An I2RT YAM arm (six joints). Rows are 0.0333 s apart.
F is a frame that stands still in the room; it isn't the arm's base.
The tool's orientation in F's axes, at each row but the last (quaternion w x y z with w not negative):
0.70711 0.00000 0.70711 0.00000
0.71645 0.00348 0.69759 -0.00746
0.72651 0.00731 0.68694 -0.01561
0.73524 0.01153 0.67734 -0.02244
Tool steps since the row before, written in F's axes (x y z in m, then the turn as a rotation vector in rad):
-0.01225 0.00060 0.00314 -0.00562 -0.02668 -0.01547
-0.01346 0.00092 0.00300 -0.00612 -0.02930 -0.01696
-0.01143 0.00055 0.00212 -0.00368 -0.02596 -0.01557
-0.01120 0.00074 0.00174 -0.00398 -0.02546 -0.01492
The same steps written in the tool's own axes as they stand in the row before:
-0.00314 0.00060 -0.01225 0.01547 -0.02668 -0.00562
-0.00336 0.00069 -0.01339 0.01696 -0.02930 -0.00612
-0.00276 0.00015 -0.01130 0.01567 -0.02590 -0.00371
-0.00266 0.00017 -0.01104 0.01499 -0.02542 -0.00398

